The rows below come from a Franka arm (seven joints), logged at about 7 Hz.
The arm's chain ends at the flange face. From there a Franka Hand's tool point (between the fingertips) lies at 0.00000 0.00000 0.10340 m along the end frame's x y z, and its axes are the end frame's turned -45 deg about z.
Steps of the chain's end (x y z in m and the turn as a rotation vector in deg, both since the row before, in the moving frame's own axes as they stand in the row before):
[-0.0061 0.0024 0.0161 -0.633 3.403 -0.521]
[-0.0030 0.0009 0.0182 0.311 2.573 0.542]
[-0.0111 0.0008 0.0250 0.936 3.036 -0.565]
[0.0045 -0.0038 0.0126 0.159 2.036 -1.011]
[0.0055 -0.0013 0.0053 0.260 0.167 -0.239]
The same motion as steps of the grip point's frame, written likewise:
[-0.0025 0.0025 0.0159 -2.854 1.959 -0.521]
[0.0009 0.0014 0.0181 -1.599 2.039 0.542]
[-0.0033 -0.0046 0.0248 -1.485 2.809 -0.565]
[0.0087 0.0029 0.0125 -1.327 1.552 -1.011]
[0.0054 0.0029 0.0053 0.066 0.302 -0.239]

